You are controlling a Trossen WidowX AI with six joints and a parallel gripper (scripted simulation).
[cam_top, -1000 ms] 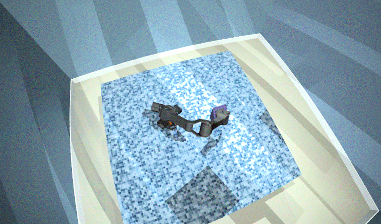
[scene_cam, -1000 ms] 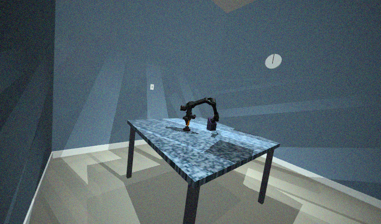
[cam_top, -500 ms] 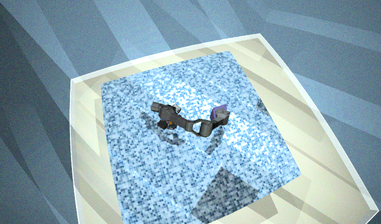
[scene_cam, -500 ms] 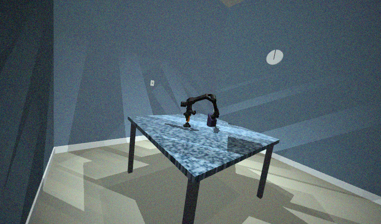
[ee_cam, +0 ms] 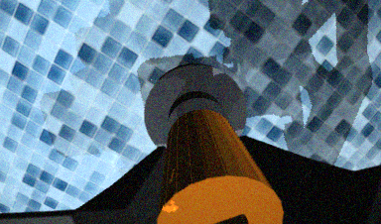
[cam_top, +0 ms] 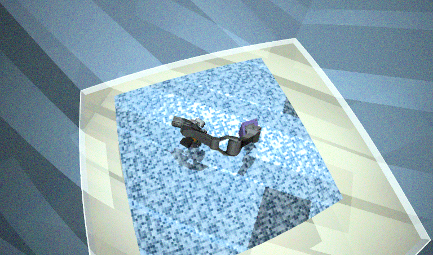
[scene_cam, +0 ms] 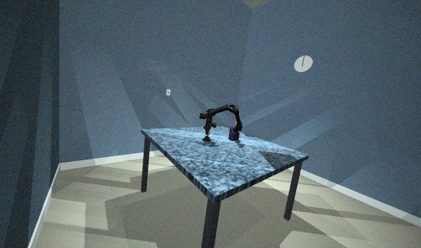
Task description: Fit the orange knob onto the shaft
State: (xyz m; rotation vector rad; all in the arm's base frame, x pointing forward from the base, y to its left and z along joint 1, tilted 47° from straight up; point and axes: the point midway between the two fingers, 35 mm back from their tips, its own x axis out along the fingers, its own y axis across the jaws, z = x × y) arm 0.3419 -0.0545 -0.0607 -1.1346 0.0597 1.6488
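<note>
Now: the orange knob 20 mm above my gripper tip. The rest, counted from my gripper tip: pedestal 40 mm below.
</note>
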